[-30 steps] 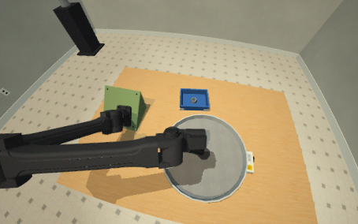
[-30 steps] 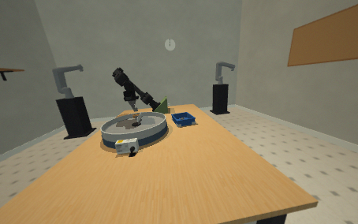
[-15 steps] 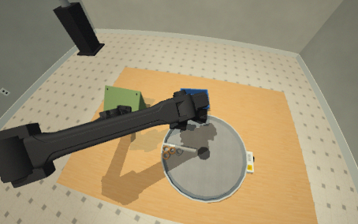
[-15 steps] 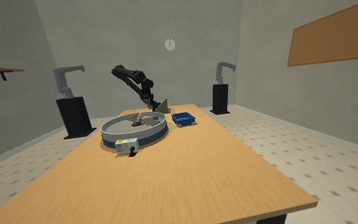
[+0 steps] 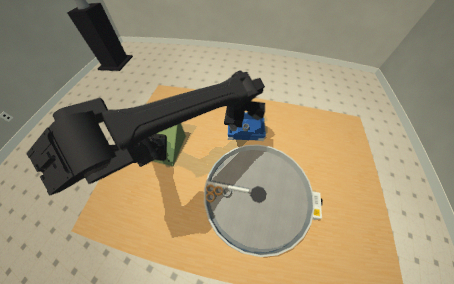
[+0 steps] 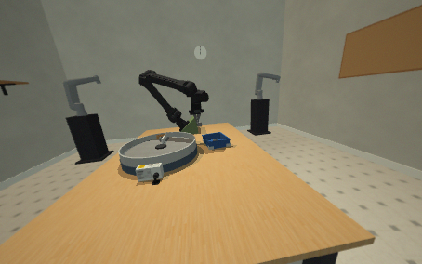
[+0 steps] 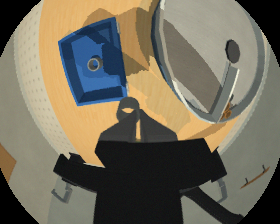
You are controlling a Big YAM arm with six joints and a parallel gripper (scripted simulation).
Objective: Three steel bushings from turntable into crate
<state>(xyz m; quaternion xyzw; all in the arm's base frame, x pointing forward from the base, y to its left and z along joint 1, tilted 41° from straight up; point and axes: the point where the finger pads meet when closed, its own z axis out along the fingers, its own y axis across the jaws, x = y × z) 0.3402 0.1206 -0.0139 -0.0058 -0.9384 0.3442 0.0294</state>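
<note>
The blue crate lies 120 mm below my hand, 110 mm to the left of it and 60 mm ahead of it. From my hand the other things lie so: grey turntable 240 mm to the right, 140 mm ahead, 90 mm below.
</note>
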